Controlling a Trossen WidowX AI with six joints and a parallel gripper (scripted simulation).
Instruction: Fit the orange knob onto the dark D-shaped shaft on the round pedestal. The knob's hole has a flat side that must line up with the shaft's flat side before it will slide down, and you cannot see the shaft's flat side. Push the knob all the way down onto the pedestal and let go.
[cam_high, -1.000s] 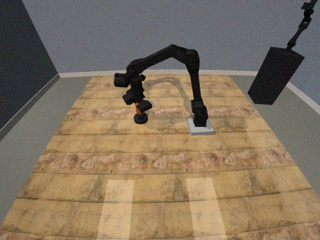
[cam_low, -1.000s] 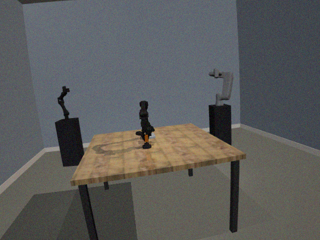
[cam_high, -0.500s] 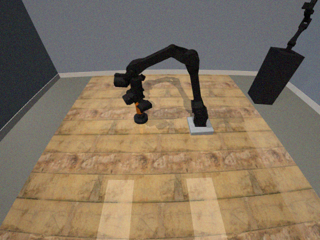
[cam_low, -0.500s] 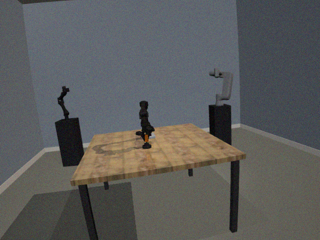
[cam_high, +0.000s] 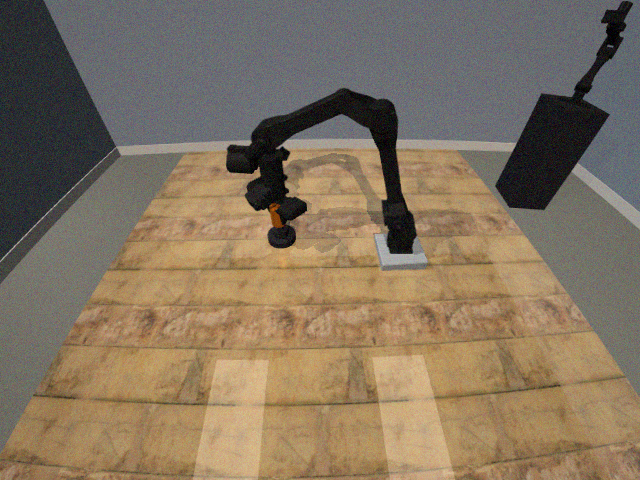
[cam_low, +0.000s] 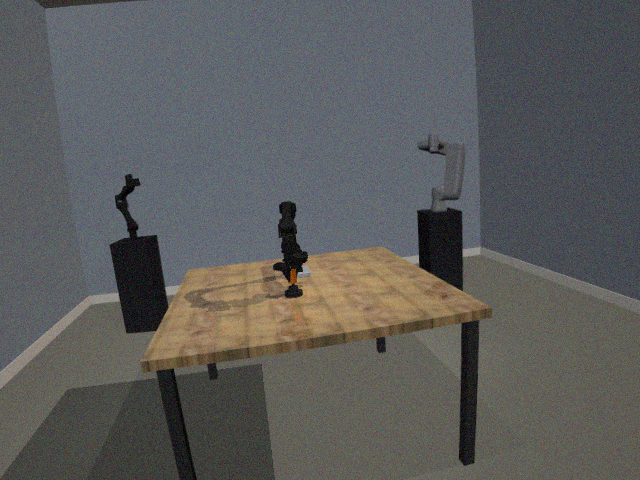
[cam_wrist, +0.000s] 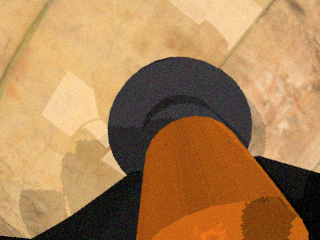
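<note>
Right now my gripper tip is 20 mm below the orange knob. Also, from my gripper tip: pedestal: 40 mm below.
</note>
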